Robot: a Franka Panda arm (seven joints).
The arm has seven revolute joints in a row. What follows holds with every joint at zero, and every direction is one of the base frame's. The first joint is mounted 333 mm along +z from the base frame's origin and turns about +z. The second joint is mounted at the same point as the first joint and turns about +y. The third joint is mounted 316 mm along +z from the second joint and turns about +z. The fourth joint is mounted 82.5 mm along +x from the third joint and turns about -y. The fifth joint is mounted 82.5 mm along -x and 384 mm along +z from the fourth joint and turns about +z. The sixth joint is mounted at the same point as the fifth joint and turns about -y. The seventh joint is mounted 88 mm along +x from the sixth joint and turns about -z. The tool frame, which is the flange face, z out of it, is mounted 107 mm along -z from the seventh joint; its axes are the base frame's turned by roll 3.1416, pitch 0 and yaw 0 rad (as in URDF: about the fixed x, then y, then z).
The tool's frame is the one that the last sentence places.
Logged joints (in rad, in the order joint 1, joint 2, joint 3, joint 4, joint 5, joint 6, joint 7), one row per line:
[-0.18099, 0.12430, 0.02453, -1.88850, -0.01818, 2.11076, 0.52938]
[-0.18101, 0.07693, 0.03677, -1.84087, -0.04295, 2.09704, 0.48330]
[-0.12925, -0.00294, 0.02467, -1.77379, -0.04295, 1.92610, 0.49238]
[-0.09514, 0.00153, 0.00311, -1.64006, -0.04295, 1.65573, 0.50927]
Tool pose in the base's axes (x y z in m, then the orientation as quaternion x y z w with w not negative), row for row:
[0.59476, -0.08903, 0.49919, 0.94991, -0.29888, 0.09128, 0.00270]
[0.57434, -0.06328, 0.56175, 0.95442, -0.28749, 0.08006, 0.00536]
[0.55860, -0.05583, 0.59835, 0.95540, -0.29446, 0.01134, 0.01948]
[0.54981, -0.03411, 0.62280, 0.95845, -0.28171, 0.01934, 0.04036]
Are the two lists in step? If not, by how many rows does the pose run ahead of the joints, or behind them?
The pose runs 1 row ahead of the joints: the pose in row i belongs to the joints in row i + 1.
